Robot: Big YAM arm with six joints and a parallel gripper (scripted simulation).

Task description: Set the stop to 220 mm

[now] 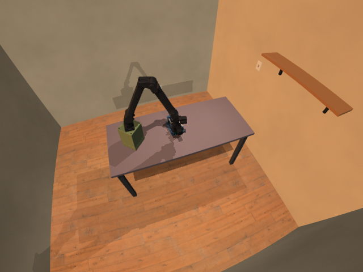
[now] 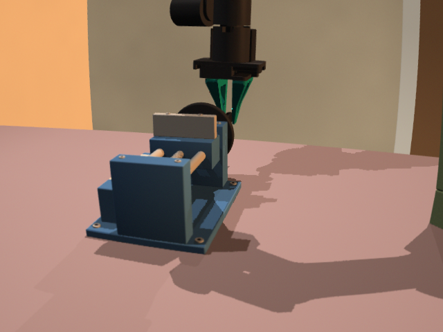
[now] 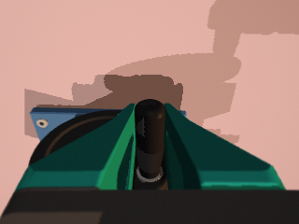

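The grey stop plate is 13 cm to the left of my hand and 3 cm ahead of it. The rest, counted from my hand: black crank handle: 1 cm to the left.
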